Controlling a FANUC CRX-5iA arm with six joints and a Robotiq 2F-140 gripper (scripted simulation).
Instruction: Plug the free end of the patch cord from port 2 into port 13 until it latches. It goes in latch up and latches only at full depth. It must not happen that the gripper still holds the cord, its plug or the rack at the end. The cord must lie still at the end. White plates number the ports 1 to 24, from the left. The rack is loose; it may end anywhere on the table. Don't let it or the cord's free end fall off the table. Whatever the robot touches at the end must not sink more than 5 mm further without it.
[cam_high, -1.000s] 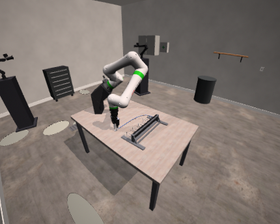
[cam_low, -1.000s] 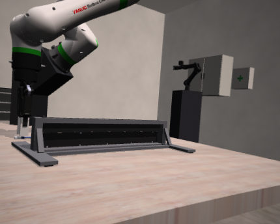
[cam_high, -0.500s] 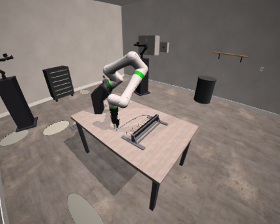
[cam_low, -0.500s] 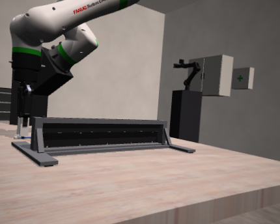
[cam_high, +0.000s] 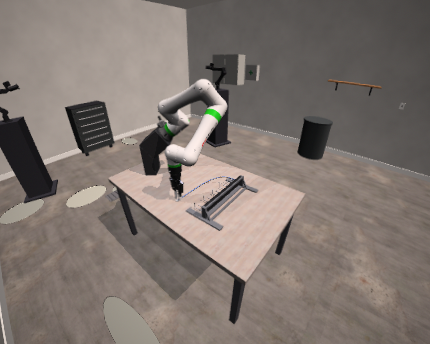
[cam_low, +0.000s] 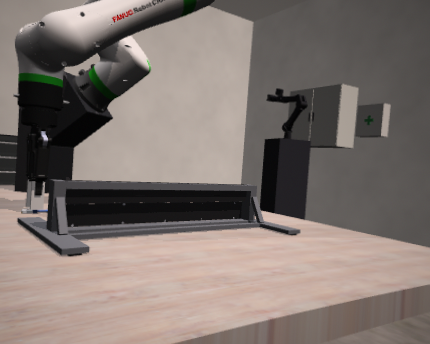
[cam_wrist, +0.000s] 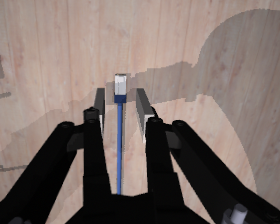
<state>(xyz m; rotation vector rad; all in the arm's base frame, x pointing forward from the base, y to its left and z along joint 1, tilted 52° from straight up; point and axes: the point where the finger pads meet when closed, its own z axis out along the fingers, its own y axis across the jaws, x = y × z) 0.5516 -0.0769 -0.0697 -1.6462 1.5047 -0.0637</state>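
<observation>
The pale plug lies 4 cm below my hand and 1 cm to the right of it.
</observation>
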